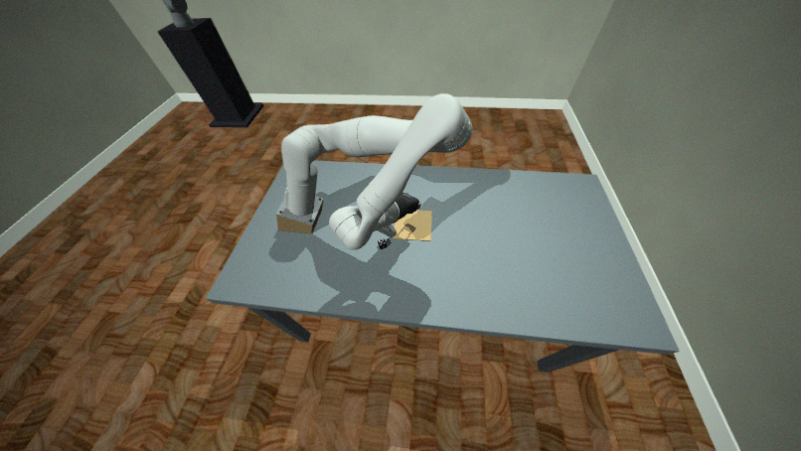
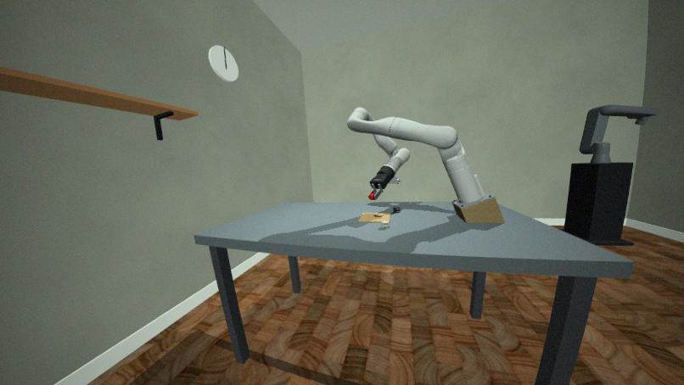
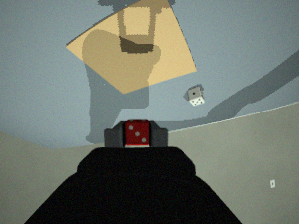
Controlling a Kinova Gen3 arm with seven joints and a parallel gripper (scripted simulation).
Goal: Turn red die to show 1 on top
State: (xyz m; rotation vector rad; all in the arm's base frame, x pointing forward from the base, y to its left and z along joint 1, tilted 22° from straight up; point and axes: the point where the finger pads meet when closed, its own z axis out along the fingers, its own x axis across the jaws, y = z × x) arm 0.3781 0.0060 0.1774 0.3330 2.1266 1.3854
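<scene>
The tan mat lies 10 mm to the right of my hand and 110 mm below it. The rest, counted from my hand: black die (110 mm behind, 110 mm to the right, 100 mm below); red die (10 mm to the left); white die (50 mm behind, 130 mm to the left, 100 mm below).
</scene>
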